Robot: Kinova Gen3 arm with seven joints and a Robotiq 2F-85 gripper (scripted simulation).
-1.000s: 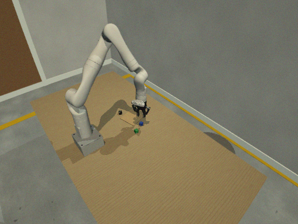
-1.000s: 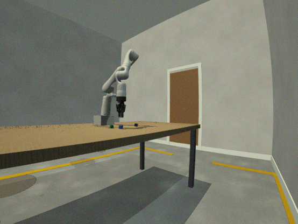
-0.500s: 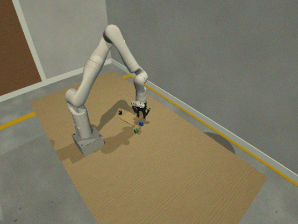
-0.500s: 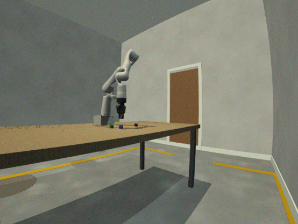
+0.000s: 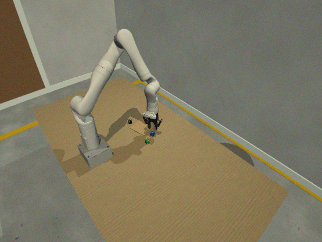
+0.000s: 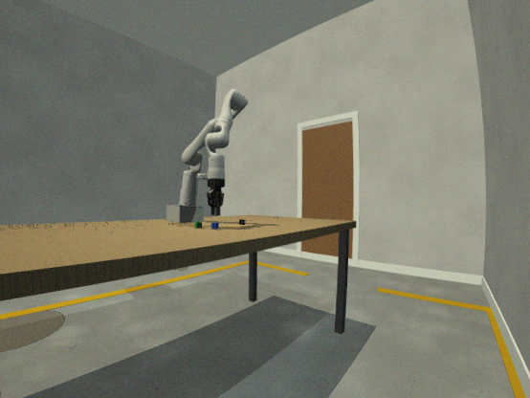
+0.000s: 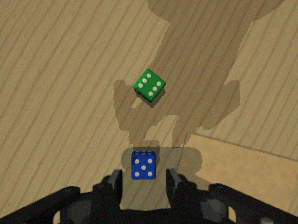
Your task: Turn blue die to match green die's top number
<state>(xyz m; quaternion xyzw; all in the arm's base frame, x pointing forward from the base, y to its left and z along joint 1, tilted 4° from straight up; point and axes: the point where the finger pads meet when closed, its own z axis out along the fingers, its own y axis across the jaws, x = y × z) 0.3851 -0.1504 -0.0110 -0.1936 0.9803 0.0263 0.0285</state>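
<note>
Now: the blue die 60 mm below my hand. From my hand the other things lie so: black die (210 mm to the left, 60 mm below, 30 mm behind); green die (80 mm behind, 60 mm below, 30 mm to the right); tan mat (110 mm to the left, 70 mm below, 10 mm ahead).
</note>
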